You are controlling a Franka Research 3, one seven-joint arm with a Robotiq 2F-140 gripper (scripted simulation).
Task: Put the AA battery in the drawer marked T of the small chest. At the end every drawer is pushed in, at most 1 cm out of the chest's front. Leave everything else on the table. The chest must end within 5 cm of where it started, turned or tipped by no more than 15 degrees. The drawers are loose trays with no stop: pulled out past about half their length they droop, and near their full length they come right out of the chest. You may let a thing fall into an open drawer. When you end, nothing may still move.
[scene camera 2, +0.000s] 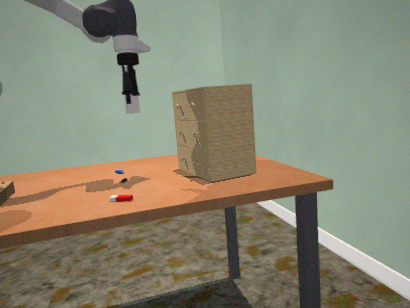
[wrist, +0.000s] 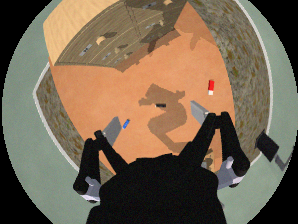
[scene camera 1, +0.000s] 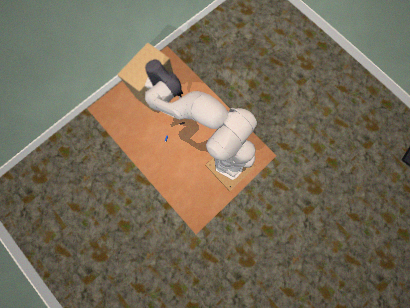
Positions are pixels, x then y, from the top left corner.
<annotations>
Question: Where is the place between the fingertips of my gripper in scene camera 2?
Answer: At 133, 113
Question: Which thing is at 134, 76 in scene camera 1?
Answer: A wooden chest.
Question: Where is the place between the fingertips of my gripper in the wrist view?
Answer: At 154, 115
</annotations>
